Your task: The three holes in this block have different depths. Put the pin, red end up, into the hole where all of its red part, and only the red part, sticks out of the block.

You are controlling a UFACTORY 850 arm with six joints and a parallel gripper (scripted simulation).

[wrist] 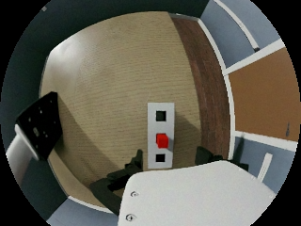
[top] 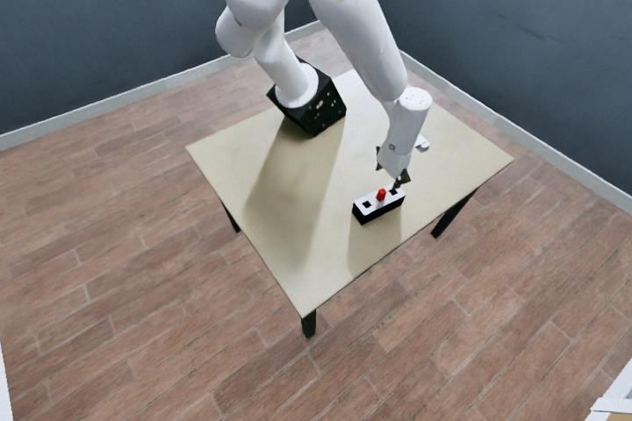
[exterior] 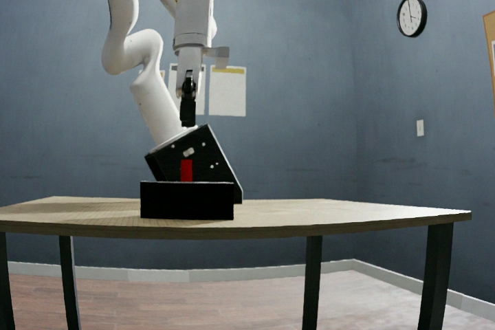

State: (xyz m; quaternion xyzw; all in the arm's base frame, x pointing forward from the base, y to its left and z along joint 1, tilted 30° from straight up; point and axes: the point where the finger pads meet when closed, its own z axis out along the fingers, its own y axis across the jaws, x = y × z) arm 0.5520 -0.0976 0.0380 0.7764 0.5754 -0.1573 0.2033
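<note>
Now: hand 11 cm above the pin. Also, from my hand: black block: 16 cm below.
</note>
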